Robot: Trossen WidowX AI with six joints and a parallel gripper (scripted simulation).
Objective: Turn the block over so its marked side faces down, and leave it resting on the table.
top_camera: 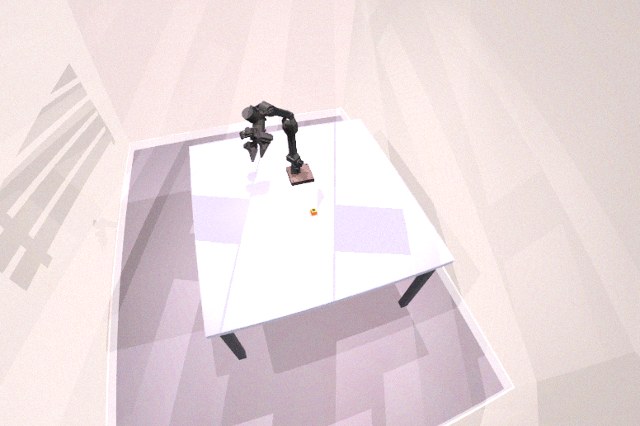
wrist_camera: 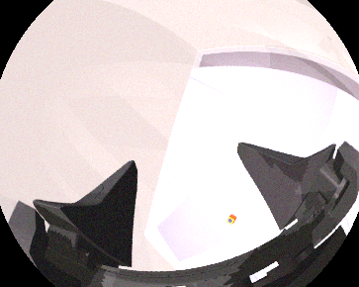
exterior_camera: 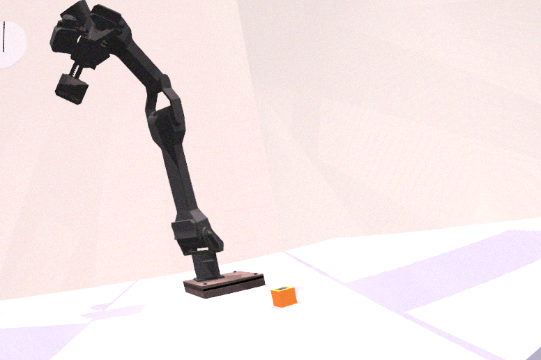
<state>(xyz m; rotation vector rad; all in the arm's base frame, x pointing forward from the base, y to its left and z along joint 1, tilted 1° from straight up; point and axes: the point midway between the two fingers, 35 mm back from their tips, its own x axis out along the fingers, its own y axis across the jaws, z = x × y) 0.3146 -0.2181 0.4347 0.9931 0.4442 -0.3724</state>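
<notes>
Right now the block is 10 mm behind my gripper tip, 280 mm to the left of it and 430 mm below it.
</notes>
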